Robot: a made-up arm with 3 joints. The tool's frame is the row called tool.
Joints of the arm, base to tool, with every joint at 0 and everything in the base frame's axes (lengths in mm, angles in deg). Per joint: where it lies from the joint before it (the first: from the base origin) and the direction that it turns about. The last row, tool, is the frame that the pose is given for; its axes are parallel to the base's.
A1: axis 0 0 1 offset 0 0 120
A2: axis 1 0 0 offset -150 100 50
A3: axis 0 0 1 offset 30 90 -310
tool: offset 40 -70 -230
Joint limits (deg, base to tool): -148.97..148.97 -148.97..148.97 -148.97..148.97
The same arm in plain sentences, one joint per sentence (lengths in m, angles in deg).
The arm has three revolute joints in a row. What follows holds with every joint at zero, and every direction is one of the base frame's. Joint 1 sits 0.12 m along +z from the base frame's origin and rotates about +z, from -148.97 to 148.97 deg. Joint 2 sits 0.15 m along -x and 0.1 m along +y and 0.05 m along +z from joint 1 and rotates about +x, from -148.97 to 148.97 deg. Joint 3 sits 0.03 m along +x and 0.09 m along +y and 0.31 m along -z from joint 2 and rotates about +z, from -148.97 to 148.97 deg. The tool frame, which is the frame that the pose is given for, sits 0.04 m along +x and 0.07 m along -y and 0.23 m along -z from joint 3; its axes are parallel to the base frame's.
